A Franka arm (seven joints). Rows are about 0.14 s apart.
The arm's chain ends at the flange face. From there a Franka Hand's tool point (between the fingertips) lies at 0.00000 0.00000 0.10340 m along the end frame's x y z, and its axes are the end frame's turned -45 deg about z.
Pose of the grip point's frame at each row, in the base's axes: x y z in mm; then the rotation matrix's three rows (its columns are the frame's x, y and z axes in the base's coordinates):
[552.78 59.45 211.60], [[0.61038 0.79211 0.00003], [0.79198 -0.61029 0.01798], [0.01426 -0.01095 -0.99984]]
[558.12 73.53 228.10], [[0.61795 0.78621 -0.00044], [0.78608 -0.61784 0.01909], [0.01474 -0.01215 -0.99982]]
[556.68 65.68 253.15], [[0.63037 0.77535 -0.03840], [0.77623 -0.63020 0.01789], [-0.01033 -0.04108 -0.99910]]
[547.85 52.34 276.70], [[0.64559 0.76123 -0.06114], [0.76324 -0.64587 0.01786], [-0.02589 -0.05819 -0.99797]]
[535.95 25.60 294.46], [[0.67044 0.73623 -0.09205], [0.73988 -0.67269 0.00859], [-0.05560 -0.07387 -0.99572]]
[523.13 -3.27 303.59], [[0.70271 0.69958 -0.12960], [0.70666 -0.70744 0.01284], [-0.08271 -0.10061 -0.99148]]
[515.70 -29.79 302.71], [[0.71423 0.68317 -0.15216], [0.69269 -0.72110 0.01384], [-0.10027 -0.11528 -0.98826]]
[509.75 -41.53 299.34], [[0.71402 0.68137 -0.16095], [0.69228 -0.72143 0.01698], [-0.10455 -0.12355 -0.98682]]
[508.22 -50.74 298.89], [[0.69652 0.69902 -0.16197], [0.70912 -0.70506 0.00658], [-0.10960 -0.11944 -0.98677]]
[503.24 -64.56 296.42], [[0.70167 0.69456 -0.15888], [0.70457 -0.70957 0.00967], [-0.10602 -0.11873 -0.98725]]
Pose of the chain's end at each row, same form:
[552.78 57.59 314.98], [[0.99171 0.12850 0.00003], [0.12847 -0.99155 0.01798], [0.00234 -0.01783 -0.99984]]
[558.17 71.56 331.48], [[0.99289 0.11898 -0.00044], [0.11896 -0.99272 0.01909], [0.00183 -0.01901 -0.99982]]
[560.65 63.83 356.46], [[0.99399 0.10252 -0.03840], [0.10326 -0.99450 0.01789], [-0.03635 -0.02174 -0.99910]]
[554.17 50.49 379.89], [[0.99477 0.08177 -0.06114], [0.08299 -0.99639 0.01786], [-0.05945 -0.02284 -0.99797]]
[545.47 24.71 397.42], [[0.99467 0.04652 -0.09205], [0.04751 -0.99884 0.00859], [-0.09155 -0.01292 -0.99572]]
[536.53 -4.60 406.11], [[0.99157 -0.00221 -0.12960], [-0.00055 -0.99992 0.01284], [-0.12963 -0.01266 -0.99148]]
[531.43 -31.22 404.90], [[0.98811 -0.02196 -0.15216], [-0.02009 -0.99970 0.01384], [-0.15242 -0.01061 -0.98826]]
[526.39 -43.29 401.38], [[0.98669 -0.02309 -0.16095], [-0.02061 -0.99964 0.01698], [-0.16129 -0.01344 -0.98682]]
[524.97 -51.42 400.92], [[0.98680 0.00177 -0.16197], [0.00287 -0.99998 0.00658], [-0.16196 -0.00696 -0.98677]]
[519.67 -65.56 398.50], [[0.98728 -0.00503 -0.15888], [-0.00354 -0.99995 0.00967], [-0.15892 -0.00899 -0.98725]]

